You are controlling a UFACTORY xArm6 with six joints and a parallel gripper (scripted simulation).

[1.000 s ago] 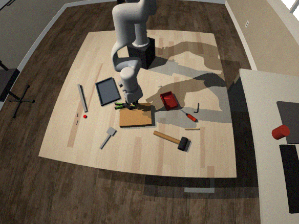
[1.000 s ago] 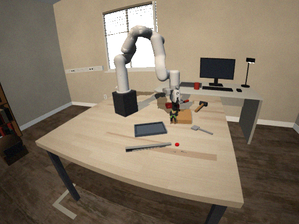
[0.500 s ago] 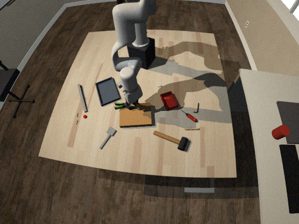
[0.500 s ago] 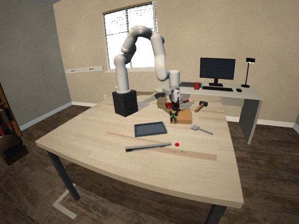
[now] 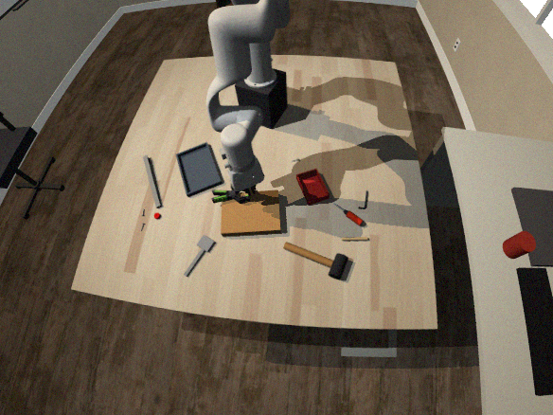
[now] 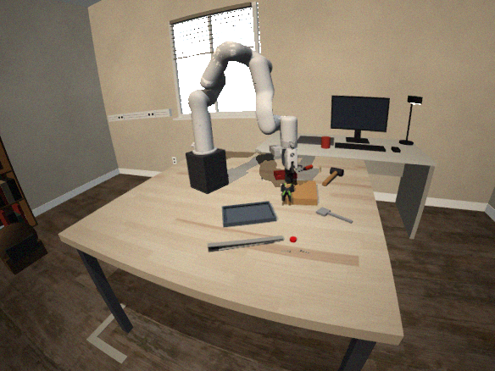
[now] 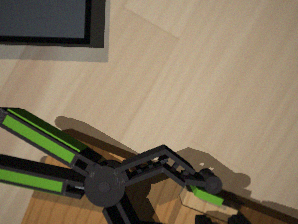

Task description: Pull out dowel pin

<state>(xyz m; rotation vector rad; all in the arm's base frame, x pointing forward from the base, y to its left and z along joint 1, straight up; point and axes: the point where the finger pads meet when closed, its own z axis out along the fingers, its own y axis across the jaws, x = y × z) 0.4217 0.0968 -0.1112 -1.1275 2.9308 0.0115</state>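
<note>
Right now my hand is 2 cm above the dowel pin. The rest, counted from my hand: tan bench board: 6 cm below, 5 cm ahead, 1 cm to the left; small wooden block: 4 cm below; red bin: 19 cm to the left, 10 cm behind, 8 cm below.
</note>
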